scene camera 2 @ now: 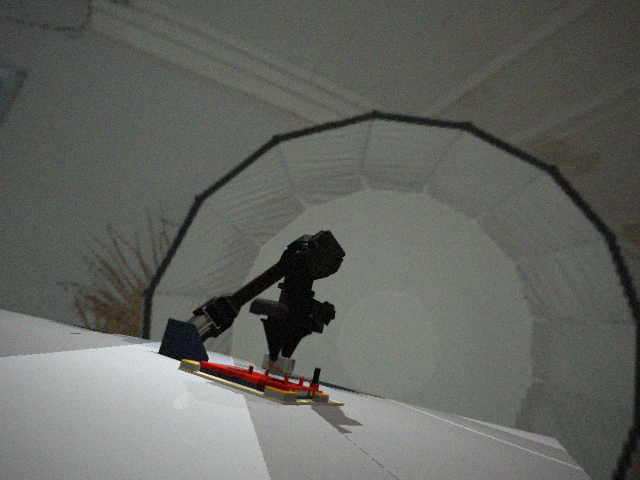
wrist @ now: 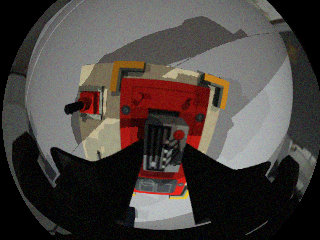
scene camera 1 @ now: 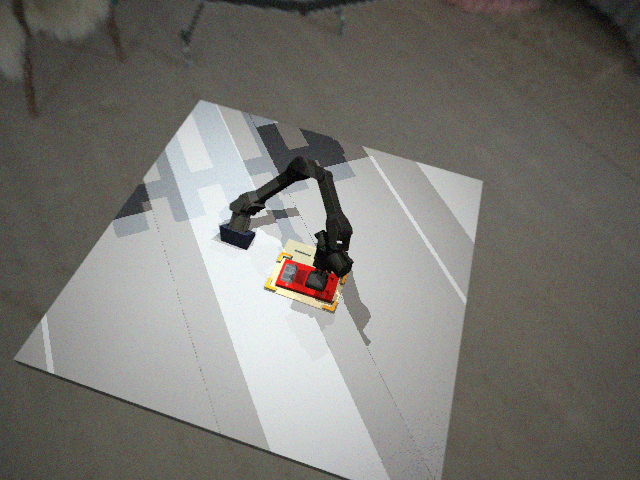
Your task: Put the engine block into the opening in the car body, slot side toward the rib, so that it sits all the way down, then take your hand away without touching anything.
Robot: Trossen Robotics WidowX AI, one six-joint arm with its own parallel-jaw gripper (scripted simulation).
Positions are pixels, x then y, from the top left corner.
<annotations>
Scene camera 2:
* my gripper: 278, 361
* red car body: 249, 378
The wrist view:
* my gripper: 163, 145
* grey engine block: 165, 137, held by my gripper
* red car body: 139, 97
</annotations>
